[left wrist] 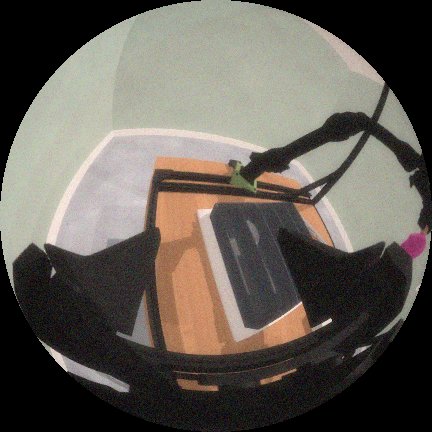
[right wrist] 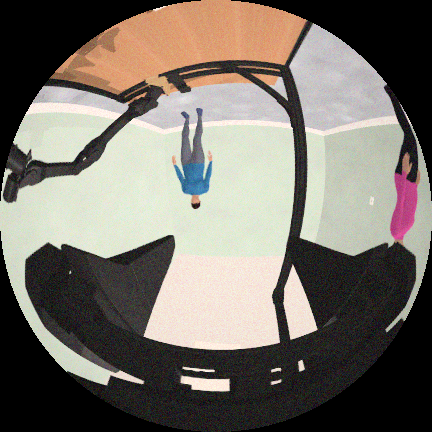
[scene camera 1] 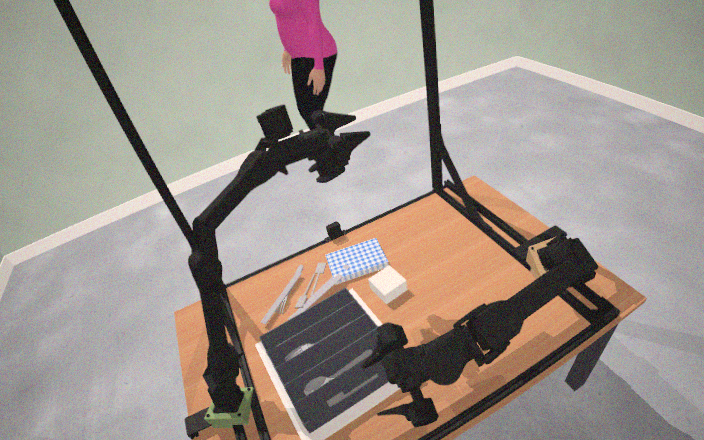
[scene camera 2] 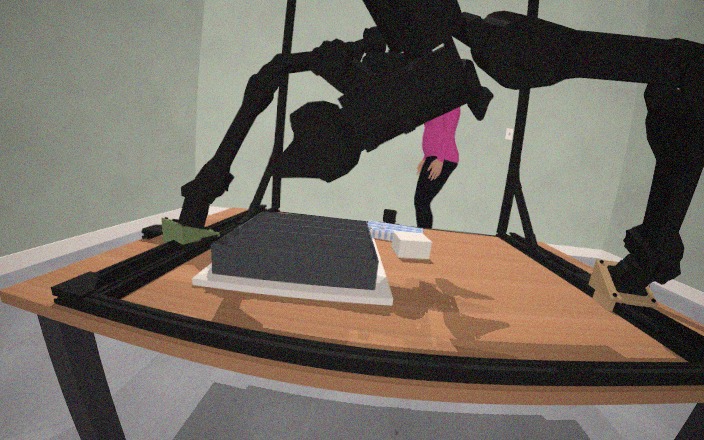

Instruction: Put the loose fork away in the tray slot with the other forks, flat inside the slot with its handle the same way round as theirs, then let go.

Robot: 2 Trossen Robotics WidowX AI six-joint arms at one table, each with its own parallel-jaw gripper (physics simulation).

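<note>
A slim grey piece with a wide end (scene camera 1: 320,268), which looks like the loose fork, lies on the table behind the tray (scene camera 1: 278,382) (scene camera 2: 290,264) (left wrist: 224,280), between other loose cutlery. In the tray's slot nearest the front lies a fork (scene camera 1: 338,398) (left wrist: 235,246), its head toward the lower left in scene camera 1. A spoon (scene camera 1: 317,383) (left wrist: 254,232) lies in the slot beside it. My left gripper (scene camera 1: 372,388) (left wrist: 220,233) is open and empty, raised above the tray's right side. My right gripper (scene camera 1: 361,126) (right wrist: 232,241) is open and empty, high above the table's far edge.
A knife-like piece (scene camera 1: 275,307) and another long piece (scene camera 1: 319,295) flank the loose fork. A blue checked cloth (scene camera 1: 358,257) and a white block (scene camera 1: 387,283) (scene camera 2: 411,244) stand behind the tray. Another utensil (scene camera 1: 299,351) lies in a tray slot.
</note>
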